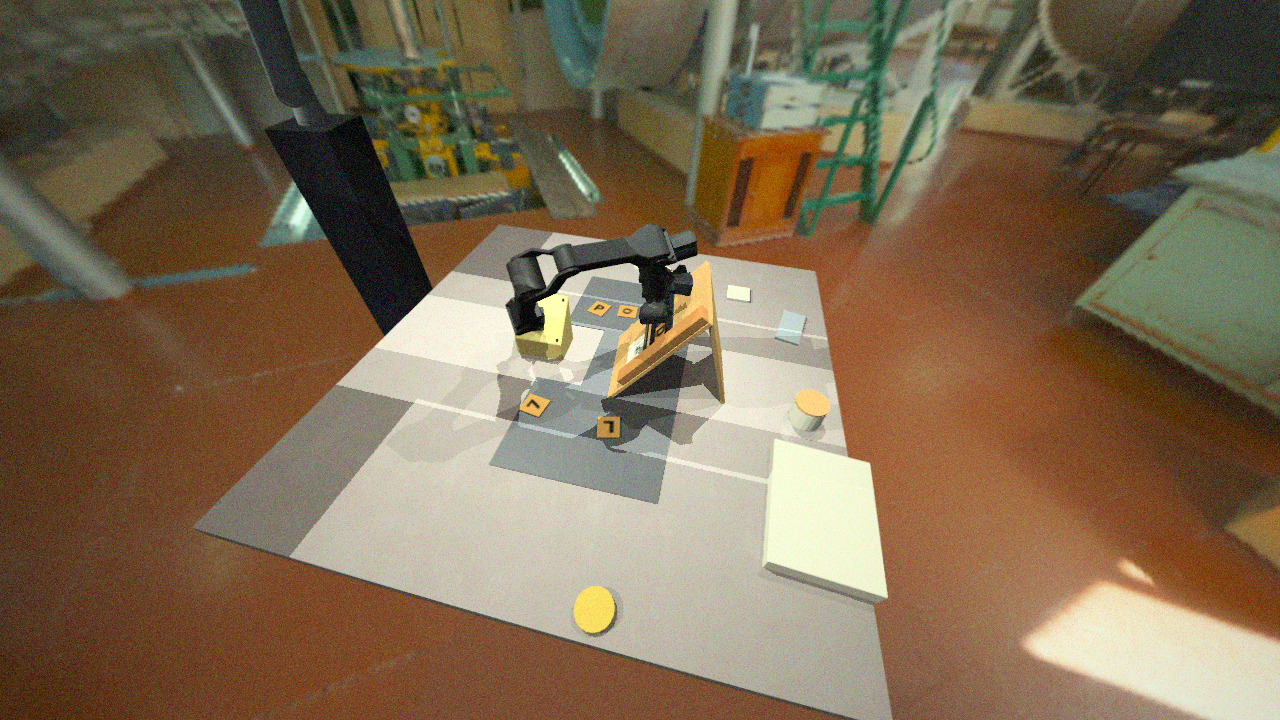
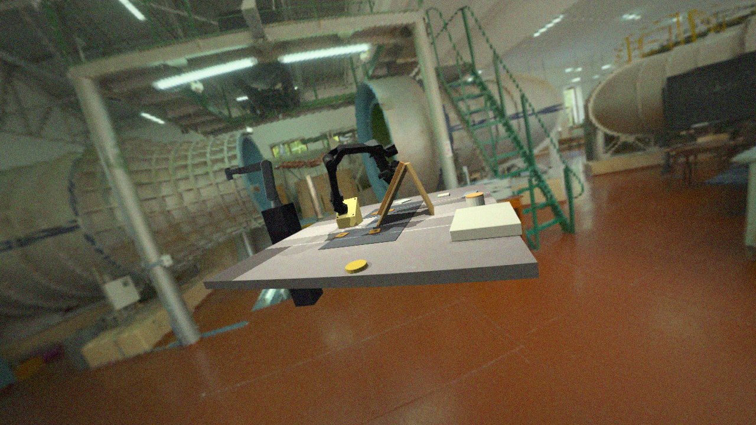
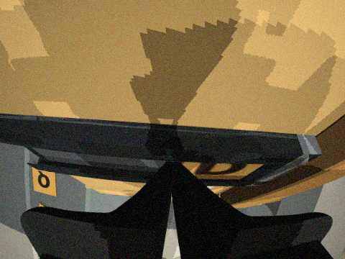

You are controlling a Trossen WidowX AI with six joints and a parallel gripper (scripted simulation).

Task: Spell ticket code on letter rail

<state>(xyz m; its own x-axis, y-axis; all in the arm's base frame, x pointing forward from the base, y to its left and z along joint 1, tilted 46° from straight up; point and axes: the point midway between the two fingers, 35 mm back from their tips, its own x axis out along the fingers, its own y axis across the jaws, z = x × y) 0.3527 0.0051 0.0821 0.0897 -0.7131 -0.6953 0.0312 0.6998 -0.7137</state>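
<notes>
My gripper tip is now 60 mm past the white ticket, 10 mm to the left of it and 90 mm above it. Also, from my gripper tip: mat: 150 mm behind, 20 mm to the left, 170 mm below; then cream block: 360 mm ahead, 380 mm to the right, 150 mm below; then yellow disc: 80 mm behind, 590 mm to the right, 160 mm below.
</notes>
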